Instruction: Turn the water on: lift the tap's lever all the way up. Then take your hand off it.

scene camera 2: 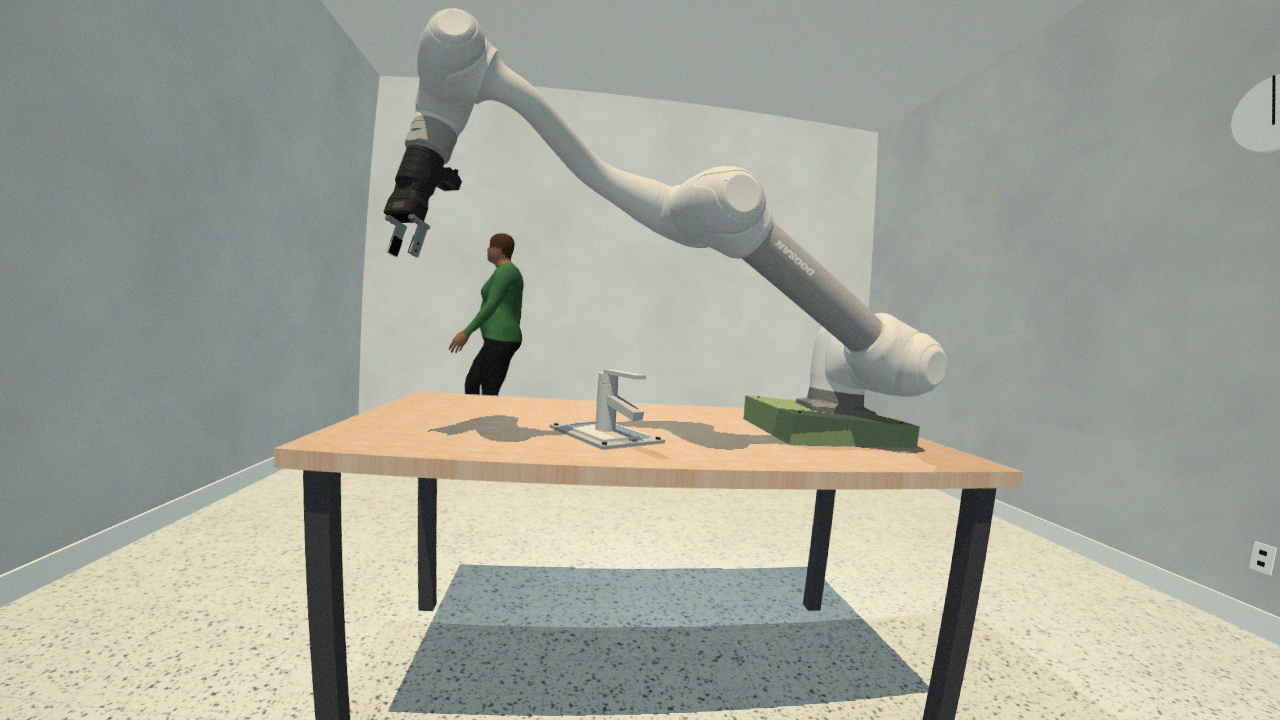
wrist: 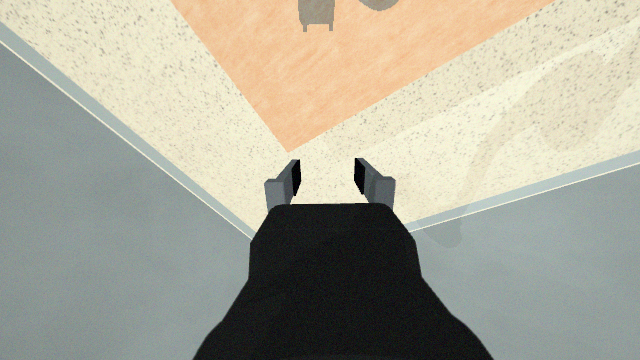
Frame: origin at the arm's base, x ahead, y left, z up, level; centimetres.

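Seen in the pictures: gripper, fingertip midpoint: [scene camera 2: 402,254] [wrist: 327,169]; arm's base at its link origin: [scene camera 2: 833,410].
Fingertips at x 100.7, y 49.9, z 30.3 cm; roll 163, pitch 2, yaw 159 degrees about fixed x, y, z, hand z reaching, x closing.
Offsets run from my fingertips to a thing's top centre. "spot": to the spot under its first point.
A light grey tap {spot: dy -23.6, dx -38.3, dz -29.0 cm} [scene camera 2: 605,404] stands upright on a square base plate {dy -26.0, dx -38.3, dz -35.5 cm} [scene camera 2: 590,437] on the table in the scene view. Its spout slants down to the right. Its lever {dy -21.3, dx -42.2, dz -21.1 cm} [scene camera 2: 626,374] lies on top, pointing right and close to level. The tap does not show in the wrist view. My gripper [scene camera 2: 406,254] [wrist: 327,169] is open and empty. It hangs high above the table, up and to the left of the tap, well apart from it, with its fingers pointing down.
The wooden table [scene camera 2: 501,465] [wrist: 310,100] carries the arm's green base block [scene camera 2: 805,427] at its right. A person in a green top [scene camera 2: 503,300] stands behind the table. Arm shadows fall on the table top.
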